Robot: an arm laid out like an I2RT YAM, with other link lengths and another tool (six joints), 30 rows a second.
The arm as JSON. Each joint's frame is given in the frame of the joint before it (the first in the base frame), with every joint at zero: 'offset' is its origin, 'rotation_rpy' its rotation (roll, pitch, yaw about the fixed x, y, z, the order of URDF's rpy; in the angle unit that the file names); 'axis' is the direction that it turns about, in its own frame. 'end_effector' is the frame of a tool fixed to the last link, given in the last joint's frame.
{
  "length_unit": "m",
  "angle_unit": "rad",
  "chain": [
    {
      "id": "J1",
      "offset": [
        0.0,
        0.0,
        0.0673
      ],
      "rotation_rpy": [
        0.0,
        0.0,
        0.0
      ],
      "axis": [
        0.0,
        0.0,
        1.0
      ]
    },
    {
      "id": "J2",
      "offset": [
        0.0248,
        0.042,
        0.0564
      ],
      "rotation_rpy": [
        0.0,
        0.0,
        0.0
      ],
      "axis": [
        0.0,
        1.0,
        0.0
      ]
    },
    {
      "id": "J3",
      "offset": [
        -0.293,
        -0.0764,
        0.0
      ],
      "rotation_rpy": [
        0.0,
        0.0,
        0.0
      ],
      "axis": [
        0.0,
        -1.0,
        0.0
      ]
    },
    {
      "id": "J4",
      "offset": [
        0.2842,
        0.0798,
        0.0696
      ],
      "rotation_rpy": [
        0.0,
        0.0,
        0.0
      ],
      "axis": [
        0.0,
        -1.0,
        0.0
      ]
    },
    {
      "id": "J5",
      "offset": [
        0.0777,
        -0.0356,
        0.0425
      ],
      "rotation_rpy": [
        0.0,
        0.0,
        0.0
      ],
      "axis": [
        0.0,
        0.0,
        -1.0
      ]
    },
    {
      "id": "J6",
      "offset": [
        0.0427,
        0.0,
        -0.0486
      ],
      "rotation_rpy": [
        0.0,
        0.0,
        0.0
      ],
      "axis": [
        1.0,
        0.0,
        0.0
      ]
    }
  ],
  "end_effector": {
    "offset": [
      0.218,
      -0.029,
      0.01
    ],
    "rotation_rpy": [
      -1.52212,
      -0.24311,
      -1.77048
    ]
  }
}
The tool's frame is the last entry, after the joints.
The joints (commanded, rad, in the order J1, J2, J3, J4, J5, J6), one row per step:
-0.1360 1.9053 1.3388 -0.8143 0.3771 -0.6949
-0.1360 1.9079 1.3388 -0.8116 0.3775 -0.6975
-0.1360 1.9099 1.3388 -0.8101 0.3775 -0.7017
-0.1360 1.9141 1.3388 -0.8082 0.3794 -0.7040
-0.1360 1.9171 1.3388 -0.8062 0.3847 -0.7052
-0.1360 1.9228 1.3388 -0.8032 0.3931 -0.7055
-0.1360 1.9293 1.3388 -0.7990 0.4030 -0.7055
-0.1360 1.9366 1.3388 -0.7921 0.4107 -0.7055
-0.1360 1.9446 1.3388 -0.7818 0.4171 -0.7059
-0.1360 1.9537 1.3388 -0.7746 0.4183 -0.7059
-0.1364 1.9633 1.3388 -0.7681 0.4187 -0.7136
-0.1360 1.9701 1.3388 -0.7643 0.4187 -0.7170
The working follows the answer.
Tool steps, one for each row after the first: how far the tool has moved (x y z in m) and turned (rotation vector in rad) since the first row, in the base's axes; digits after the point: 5 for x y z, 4 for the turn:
0.00053 -0.00010 -0.00094 -0.0007 0.0010 0.0023
0.00083 -0.00004 -0.00175 -0.0012 0.0031 0.0061
0.00083 -0.00044 -0.00331 -0.0030 0.0065 0.0079
0.00081 -0.00167 -0.00394 -0.0081 0.0087 0.0080
0.00056 -0.00362 -0.00536 -0.0160 0.0127 0.0067
0.00048 -0.00595 -0.00687 -0.0253 0.0163 0.0049
0.00120 -0.00786 -0.00877 -0.0327 0.0178 0.0034
0.00290 -0.00959 -0.01088 -0.0393 0.0165 0.0025
0.00377 -0.00999 -0.01435 -0.0402 0.0186 0.0024
0.00446 -0.01018 -0.01827 -0.0411 0.0248 0.0089
0.00478 -0.00995 -0.02113 -0.0410 0.0292 0.0125

Tool pose at each row, in the base's axes (x y z in m, rotation vector in rad; rounded; the steps above come from the unrounded poses):
0.45919 -0.16473 0.00188 2.4768 -1.0204 0.6233
0.45972 -0.16484 0.00095 2.4777 -1.0170 0.6230
0.46001 -0.16477 0.00013 2.4800 -1.0114 0.6216
0.46002 -0.16517 -0.00143 2.4798 -1.0071 0.6183
0.45999 -0.16640 -0.00206 2.4756 -1.0033 0.6174
0.45975 -0.16835 -0.00348 2.4682 -0.9990 0.6147
0.45967 -0.17068 -0.00498 2.4592 -0.9947 0.6127
0.46039 -0.17260 -0.00688 2.4519 -0.9918 0.6131
0.46209 -0.17432 -0.00900 2.4456 -0.9896 0.6167
0.46296 -0.17472 -0.01247 2.4448 -0.9886 0.6144
0.46365 -0.17491 -0.01639 2.4487 -0.9781 0.6086
0.46397 -0.17468 -0.01925 2.4513 -0.9724 0.6041

